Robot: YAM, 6 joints.
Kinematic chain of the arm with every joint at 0, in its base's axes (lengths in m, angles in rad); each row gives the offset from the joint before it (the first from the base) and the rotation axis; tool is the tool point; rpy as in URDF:
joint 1: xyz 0 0 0.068 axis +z
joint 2: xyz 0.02 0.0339 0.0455 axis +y
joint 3: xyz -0.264 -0.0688 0 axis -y
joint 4: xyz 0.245 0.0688 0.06 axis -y
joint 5: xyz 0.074 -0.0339 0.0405 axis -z
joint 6: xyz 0.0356 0 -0.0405 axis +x
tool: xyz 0 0 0 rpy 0 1.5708 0
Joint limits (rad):
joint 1: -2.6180..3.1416
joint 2: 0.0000..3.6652
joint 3: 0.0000..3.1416
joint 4: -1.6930..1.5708
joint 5: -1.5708..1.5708
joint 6: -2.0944..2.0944
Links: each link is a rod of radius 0.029 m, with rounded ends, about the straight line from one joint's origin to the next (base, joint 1, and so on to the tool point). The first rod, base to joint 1, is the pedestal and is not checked.
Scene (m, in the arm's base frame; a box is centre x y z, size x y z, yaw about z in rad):
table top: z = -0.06
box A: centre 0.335 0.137 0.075 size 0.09 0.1 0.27 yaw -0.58
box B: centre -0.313 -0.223 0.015 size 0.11 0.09 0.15 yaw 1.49
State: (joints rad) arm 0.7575 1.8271 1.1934 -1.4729 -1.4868 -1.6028
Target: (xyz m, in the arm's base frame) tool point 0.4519 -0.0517 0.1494
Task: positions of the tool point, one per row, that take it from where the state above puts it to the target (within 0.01 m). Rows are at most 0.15 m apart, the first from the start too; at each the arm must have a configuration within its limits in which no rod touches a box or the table.
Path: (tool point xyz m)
1: 0.2292 0.1700 0.3178
2: 0.2158 0.0964 0.4304
3: 0.1349 0.0390 0.5201
4: 0.2591 0.0228 0.4419
5: 0.3409 -0.0067 0.3291
6: 0.3712 -0.0385 0.2003
7: 0.4126 -0.0454 0.1760
8: 0.4519 -0.0517 0.1494

